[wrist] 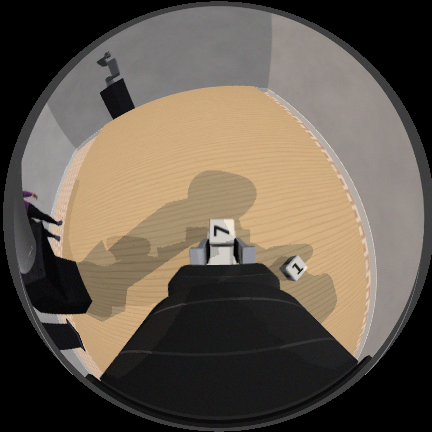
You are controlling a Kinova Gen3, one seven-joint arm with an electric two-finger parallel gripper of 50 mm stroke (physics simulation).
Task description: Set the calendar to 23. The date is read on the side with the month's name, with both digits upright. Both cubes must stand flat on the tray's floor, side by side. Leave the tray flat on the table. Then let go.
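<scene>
A white cube (221, 231) with a black 7 on the face toward the camera, the digit turned on its side, is held between the fingers of my gripper (221, 246), which is shut on it. A pale surface, which looks like part of the tray (221, 257), shows between the fingers below the cube. The rest of the tray is hidden behind the cube and gripper, and the height of the cube over it cannot be told. A second white cube (295, 268) lies on the table to the right, turned at an angle, with a 1 on its visible face. The month's name does not show.
The wooden table (280, 160) carries the arm's shadows. A black pedestal (117, 98) with a small grey arm stands beyond its far left edge. Black robot parts (55, 282) and a person's legs (45, 217) show at the left. Grey walls surround the table.
</scene>
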